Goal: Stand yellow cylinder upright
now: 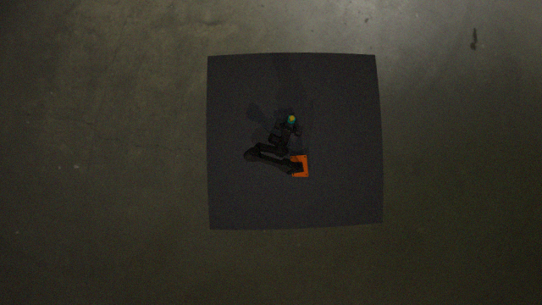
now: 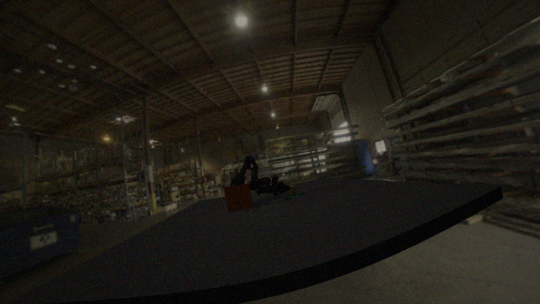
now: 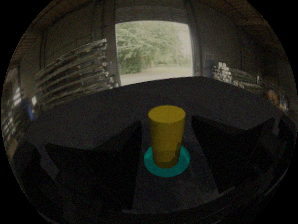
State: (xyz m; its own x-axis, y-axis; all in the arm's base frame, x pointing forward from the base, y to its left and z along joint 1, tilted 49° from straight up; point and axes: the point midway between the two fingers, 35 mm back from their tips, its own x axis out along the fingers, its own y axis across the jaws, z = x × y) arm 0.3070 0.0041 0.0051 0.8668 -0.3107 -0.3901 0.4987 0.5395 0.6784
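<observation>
The yellow cylinder lies 2 cm below my gripper tip. The rest, counted from my gripper tip: cyan circle 6 cm below.
</observation>
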